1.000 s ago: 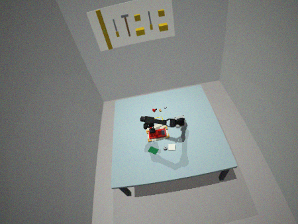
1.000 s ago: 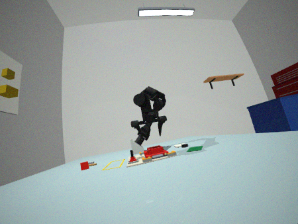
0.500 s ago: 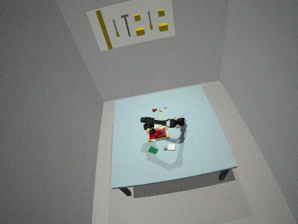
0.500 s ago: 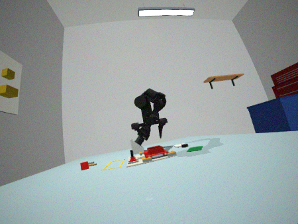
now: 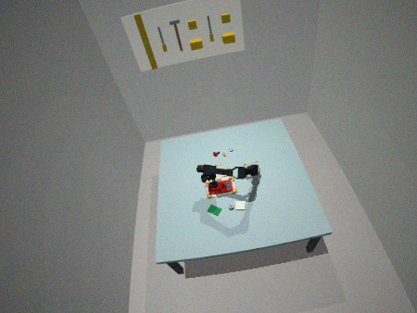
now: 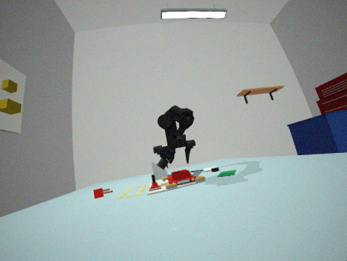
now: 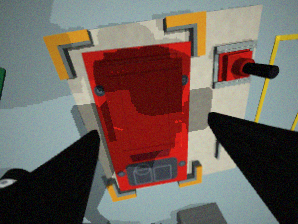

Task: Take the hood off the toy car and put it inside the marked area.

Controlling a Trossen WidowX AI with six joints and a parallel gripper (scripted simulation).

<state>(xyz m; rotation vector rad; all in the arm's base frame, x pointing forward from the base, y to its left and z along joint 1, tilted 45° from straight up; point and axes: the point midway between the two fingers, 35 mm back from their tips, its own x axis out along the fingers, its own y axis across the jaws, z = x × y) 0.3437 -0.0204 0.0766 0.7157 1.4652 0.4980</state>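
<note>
The red hood lies 40 mm below my gripper tip. Also, from my gripper tip: white tile 220 mm to the left, 150 mm behind, 70 mm below; green tile 200 mm to the left, 80 mm below, 60 mm ahead.
</note>
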